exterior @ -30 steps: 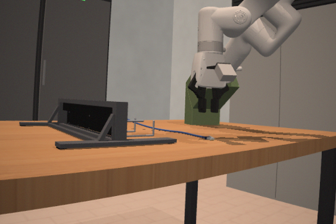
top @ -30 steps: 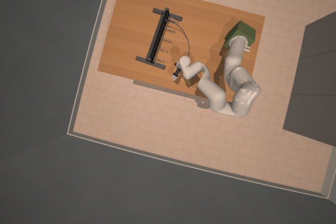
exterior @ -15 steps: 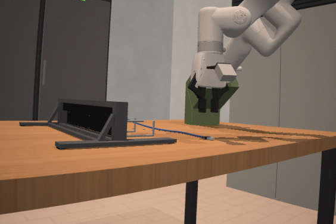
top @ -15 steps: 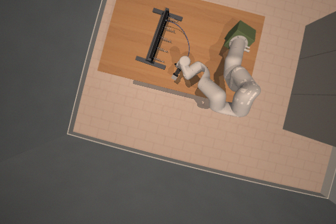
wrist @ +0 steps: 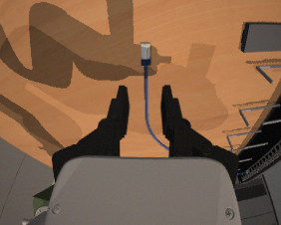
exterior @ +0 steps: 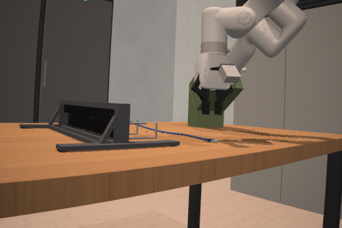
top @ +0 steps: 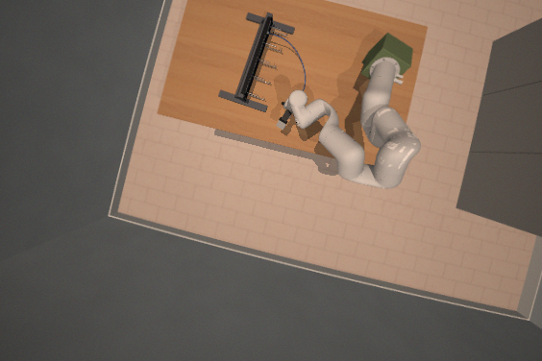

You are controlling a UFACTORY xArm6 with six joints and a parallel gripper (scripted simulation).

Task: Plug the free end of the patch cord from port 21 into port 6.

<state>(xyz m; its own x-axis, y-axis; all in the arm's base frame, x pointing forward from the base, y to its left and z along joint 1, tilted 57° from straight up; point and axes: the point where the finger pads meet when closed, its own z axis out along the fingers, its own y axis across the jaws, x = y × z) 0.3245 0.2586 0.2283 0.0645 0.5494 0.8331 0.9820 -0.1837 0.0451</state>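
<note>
Right now the plug is 9 cm below my hand and 2 cm to the left of it.
</note>
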